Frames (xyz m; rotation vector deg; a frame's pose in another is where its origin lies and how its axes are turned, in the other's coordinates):
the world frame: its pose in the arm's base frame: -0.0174 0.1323 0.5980 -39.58 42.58 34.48
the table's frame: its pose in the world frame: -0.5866 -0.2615 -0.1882 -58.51 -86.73 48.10
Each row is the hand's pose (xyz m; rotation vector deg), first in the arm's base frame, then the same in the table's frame.
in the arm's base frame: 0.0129 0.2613 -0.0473 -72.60 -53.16 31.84
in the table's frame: 0.4156 0.4463 -1.0974 -41.63 56.51 -41.48
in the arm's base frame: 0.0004 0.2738 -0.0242 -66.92 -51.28 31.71
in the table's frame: 0.4313 0.4306 -1.0785 -37.59 54.60 -46.03
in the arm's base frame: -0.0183 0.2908 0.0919 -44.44 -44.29 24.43
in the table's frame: 0.4478 0.3466 -0.9962 -24.06 48.07 -67.87
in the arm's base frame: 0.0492 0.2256 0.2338 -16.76 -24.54 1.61
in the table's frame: 0.3474 0.2295 -0.9242 -1.04 48.90 -104.90
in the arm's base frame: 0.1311 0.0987 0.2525 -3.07 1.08 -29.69
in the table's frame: 0.1955 0.2217 -0.9202 20.16 66.70 -139.12
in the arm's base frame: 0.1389 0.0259 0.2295 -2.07 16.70 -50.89
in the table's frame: 0.1313 0.2634 -0.9140 -28.58 -86.34 154.57
